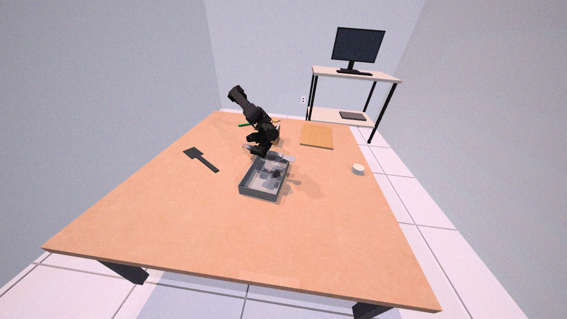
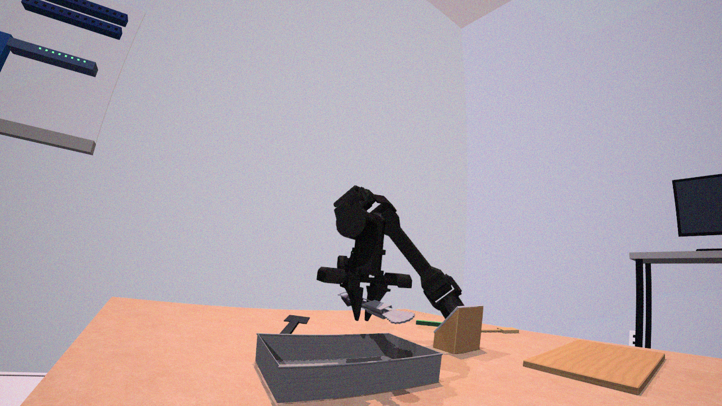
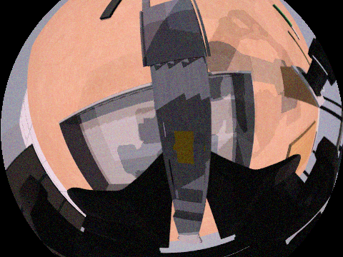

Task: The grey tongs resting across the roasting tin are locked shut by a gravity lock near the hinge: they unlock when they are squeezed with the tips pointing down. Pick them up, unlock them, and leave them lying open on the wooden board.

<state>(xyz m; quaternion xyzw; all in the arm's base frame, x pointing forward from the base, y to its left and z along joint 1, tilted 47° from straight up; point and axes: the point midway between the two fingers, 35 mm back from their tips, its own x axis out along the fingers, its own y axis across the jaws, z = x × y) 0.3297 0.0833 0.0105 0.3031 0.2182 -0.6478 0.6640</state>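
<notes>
Right now the yellow lock mark is 20 mm to the right of my gripper tip and 40 mm above it. From my gripper tip the other things lie so: small white cylinder (160 mm behind, 530 mm to the left, 80 mm below); then roasting tin (40 mm ahead, 30 mm to the left, 70 mm below); then black spatula (10 mm ahead, 410 mm to the right, 100 mm below).
</notes>
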